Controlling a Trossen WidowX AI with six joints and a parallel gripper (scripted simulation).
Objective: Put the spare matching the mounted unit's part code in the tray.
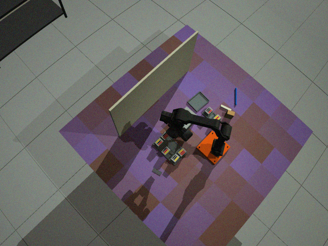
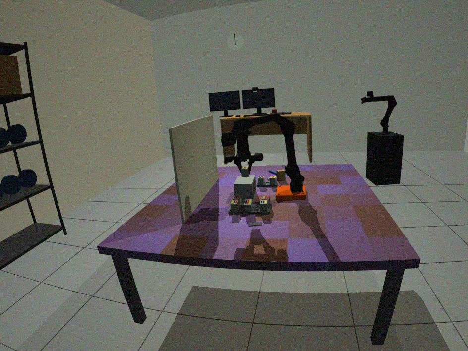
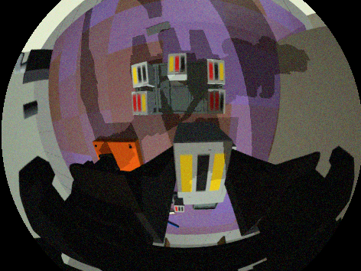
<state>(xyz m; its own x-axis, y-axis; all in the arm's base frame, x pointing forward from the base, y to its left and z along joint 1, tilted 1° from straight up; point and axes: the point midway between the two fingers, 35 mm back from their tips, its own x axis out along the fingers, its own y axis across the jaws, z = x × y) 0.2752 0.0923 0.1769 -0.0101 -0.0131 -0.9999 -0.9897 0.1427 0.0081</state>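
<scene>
The dark grey tray lies 330 mm to the right of my gripper tip, 160 mm below it and 20 mm ahead of it. The rest, counted from my gripper tip: grey spare 20 mm above; then dark piece 240 mm to the left, 160 mm below, 40 mm behind; then mounted unit 110 mm to the right, 110 mm below, 10 mm ahead.
</scene>
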